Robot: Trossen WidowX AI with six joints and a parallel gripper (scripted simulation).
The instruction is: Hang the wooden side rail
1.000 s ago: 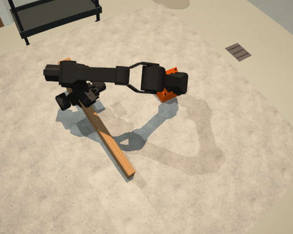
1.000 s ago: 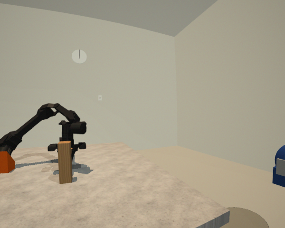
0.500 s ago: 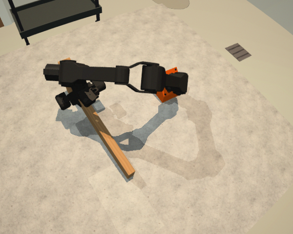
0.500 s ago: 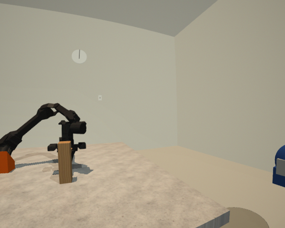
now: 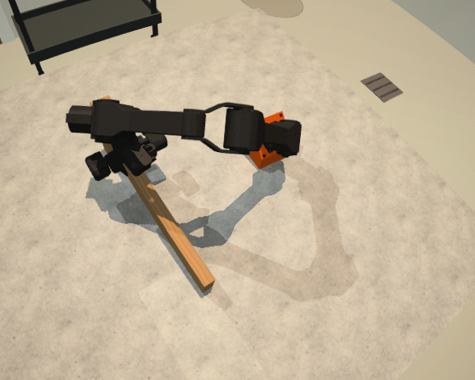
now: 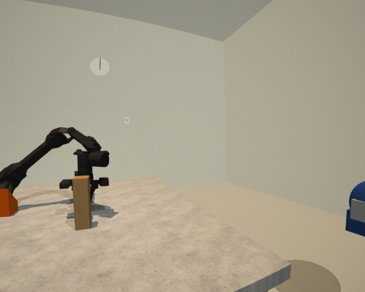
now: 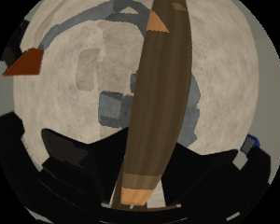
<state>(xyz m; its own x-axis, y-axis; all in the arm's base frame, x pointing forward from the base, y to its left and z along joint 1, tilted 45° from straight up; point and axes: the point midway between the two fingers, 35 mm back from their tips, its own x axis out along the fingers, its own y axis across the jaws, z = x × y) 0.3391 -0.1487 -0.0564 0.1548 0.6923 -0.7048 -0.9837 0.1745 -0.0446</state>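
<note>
Right now my gripper tip is 1 cm past the wooden headboard post, 12 cm to the left of it and 4 cm below it.
</note>
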